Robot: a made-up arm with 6 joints. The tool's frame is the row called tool.
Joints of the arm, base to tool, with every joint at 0 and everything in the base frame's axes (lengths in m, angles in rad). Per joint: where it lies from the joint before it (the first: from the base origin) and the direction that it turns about. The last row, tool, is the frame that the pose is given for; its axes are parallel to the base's.
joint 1: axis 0 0 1 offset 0.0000 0.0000 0.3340
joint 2: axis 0 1 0 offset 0.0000 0.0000 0.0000
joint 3: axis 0 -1 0 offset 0.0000 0.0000 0.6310
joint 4: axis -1 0 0 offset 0.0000 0.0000 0.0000
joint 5: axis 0 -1 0 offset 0.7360 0.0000 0.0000
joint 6: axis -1 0 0 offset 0.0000 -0.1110 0.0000
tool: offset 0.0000 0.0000 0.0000
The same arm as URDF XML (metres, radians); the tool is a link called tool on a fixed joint. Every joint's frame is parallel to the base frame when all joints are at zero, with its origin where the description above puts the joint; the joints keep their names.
<robot name="arm">
  <joint name="tool_fixed" type="fixed">
    <parent link="link6"/>
    <child link="tool"/>
    <origin xyz="0.0000 0.0000 0.0000"/>
  </joint>
  <joint name="joint 6" type="continuous">
    <parent link="link5"/>
    <child link="link6"/>
    <origin xyz="0.0000 -0.1110 0.0000"/>
    <axis xyz="-1 0 0"/>
  </joint>
  <joint name="joint 5" type="continuous">
    <parent link="link4"/>
    <child link="link5"/>
    <origin xyz="0.7360 0.0000 0.0000"/>
    <axis xyz="0 -1 0"/>
  </joint>
  <joint name="joint 4" type="continuous">
    <parent link="link3"/>
    <child link="link4"/>
    <origin xyz="0.0000 0.0000 0.0000"/>
    <axis xyz="-1 0 0"/>
  </joint>
  <joint name="joint 3" type="continuous">
    <parent link="link2"/>
    <child link="link3"/>
    <origin xyz="0.0000 0.0000 0.6310"/>
    <axis xyz="0 -1 0"/>
  </joint>
  <joint name="joint 2" type="continuous">
    <parent link="link1"/>
    <child link="link2"/>
    <origin xyz="0.0000 0.0000 0.0000"/>
    <axis xyz="0 1 0"/>
  </joint>
  <joint name="joint 1" type="continuous">
    <parent link="base_link"/>
    <child link="link1"/>
    <origin xyz="0.0000 0.0000 0.3340"/>
    <axis xyz="0 0 1"/>
  </joint>
  <link name="base_link"/>
  <link name="link1"/>
  <link name="link2"/>
  <link name="link3"/>
  <link name="link4"/>
  <link name="link5"/>
  <link name="link6"/>
  <link name="tool"/>
</robot>

